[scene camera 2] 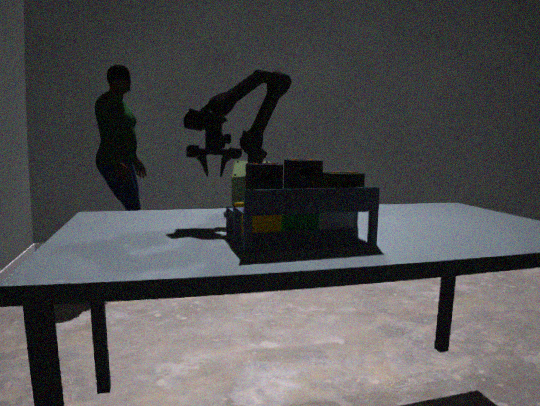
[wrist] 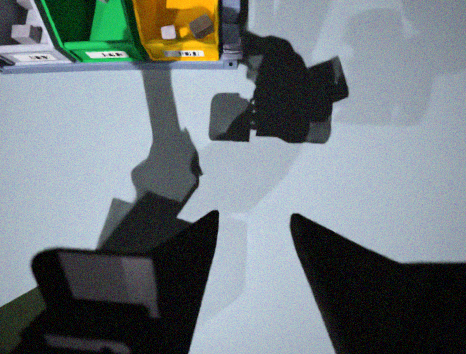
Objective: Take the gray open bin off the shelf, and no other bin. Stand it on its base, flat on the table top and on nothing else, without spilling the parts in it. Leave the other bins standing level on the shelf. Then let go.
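Places are measured from the arm's base along level axes (x ahead, y left, z up), in metres.
Pixels of known places: gripper, fingertip midpoint: (scene camera 2: 214,176) (wrist: 254,218).
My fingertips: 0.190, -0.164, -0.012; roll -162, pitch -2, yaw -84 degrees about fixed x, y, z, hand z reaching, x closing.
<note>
Behind a point stands the place of what it marks, as x, y, z.
The gray open bin (scene camera 2: 337,220) @(0.484, 0.182, -0.116) (wrist: 60,56) @(0.359, 0.129, -0.154) is at one end of a row on the shelf (scene camera 2: 311,200) @(0.591, 0.075, -0.041) (wrist: 190,65) @(0.373, -0.064, -0.162). In the wrist view it is cut off at the upper left, and small gray parts show in it. A green bin (scene camera 2: 300,221) @(0.500, 0.068, -0.114) (wrist: 112,30) @(0.415, 0.065, -0.164) is beside it, then a yellow bin (scene camera 2: 267,223) @(0.513, -0.028, -0.115) (wrist: 212,46) @(0.387, -0.098, -0.135) with small blocks inside. My gripper (scene camera 2: 214,175) @(0.190, -0.164, -0.012) (wrist: 254,218) @(0.190, -0.164, -0.012) is partly open and empty, pointing down. It hangs high above the table, beyond the yellow end of the shelf and apart from the bins.
Dark boxes (scene camera 2: 265,176) @(0.564, -0.042, 0.019) (scene camera 2: 303,173) @(0.544, 0.063, 0.025) (scene camera 2: 344,180) @(0.541, 0.180, 0.006) stand on the shelf's top level. A light green block (scene camera 2: 239,185) @(0.051, -0.065, -0.057) stands near the arm's base. The table (scene camera 2: 125,260) @(0.654, -0.388, -0.173) (wrist: 380,200) @(0.211, -0.388, -0.172) carries the arm's dark shadow. A person (scene camera 2: 117,135) stands behind the table.
</note>
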